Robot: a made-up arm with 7 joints.
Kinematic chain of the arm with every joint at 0, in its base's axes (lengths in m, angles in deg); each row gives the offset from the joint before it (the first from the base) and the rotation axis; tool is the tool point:
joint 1: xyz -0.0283 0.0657 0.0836 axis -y
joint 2: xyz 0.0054 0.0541 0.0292 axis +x
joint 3: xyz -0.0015 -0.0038 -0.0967 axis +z
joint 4: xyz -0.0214 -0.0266 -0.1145 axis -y
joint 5: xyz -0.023 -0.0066 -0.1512 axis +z
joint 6: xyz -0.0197 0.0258 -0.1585 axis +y
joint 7: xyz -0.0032 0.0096 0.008 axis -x
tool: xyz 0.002 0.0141 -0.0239
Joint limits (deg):
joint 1: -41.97..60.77
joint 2: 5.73..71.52
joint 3: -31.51..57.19
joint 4: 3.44..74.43
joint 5: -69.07..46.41
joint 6: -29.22..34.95
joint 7: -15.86..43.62
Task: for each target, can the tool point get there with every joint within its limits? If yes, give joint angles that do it. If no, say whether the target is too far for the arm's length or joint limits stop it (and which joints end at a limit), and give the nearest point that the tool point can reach.
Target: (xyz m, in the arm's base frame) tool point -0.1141 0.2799 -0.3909
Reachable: yes | joints -15.75 16.06 17.77 13.12 -46.88 -13.33 30.00
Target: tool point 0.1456 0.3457 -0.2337
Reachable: yes | joints -21.63 33.75 6.33 67.83 -42.83 6.15 6.20
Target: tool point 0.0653 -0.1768 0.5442
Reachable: no: joint limits stop it (at a limit: joint 1, joint 2, joint 3, joint 4, joint 5, joint 6, joint 7) | nearest point 0.3224 -0.0082 0.1787 | short by 0.478 m
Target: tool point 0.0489 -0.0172 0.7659
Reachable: no: too far | nearest point 0.0962 0.4052 0.3407 | short by 0.601 m
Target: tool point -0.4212 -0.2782 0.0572
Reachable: no: joint limits stop it (at a limit: joint 1, joint 2, joint 4, joint 5, joint 6, joint 7) | nearest point -0.4008 0.0984 -0.2663 | short by 0.497 m
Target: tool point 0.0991 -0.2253 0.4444
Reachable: no: joint limits stop it (at a limit: joint 1, joint 2, joint 3, joint 4, joint 5, joint 6, joint 7) | nearest point 0.3224 -0.0082 0.1787 | short by 0.409 m
